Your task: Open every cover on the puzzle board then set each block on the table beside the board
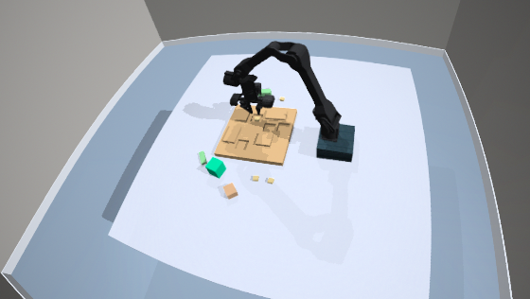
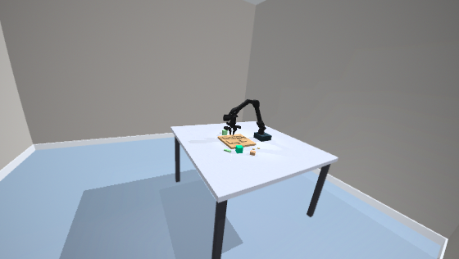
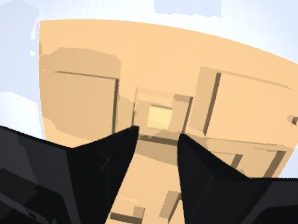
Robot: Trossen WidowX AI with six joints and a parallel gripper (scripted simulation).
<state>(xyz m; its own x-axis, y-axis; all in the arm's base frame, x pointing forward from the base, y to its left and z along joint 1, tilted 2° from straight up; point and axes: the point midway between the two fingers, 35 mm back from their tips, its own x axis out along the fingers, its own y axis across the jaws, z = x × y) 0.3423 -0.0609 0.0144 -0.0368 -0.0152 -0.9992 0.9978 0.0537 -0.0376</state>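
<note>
Now: the tan puzzle board 50 mm to the left of my gripper tip, 30 mm below it and 20 mm behind it. The rest, counted from my gripper tip: tan cube (370 mm to the left, 40 mm below, 20 mm behind); then light green bar (250 mm to the left, 170 mm ahead, 40 mm below); then green cube (290 mm to the left, 70 mm ahead, 20 mm below).
</note>
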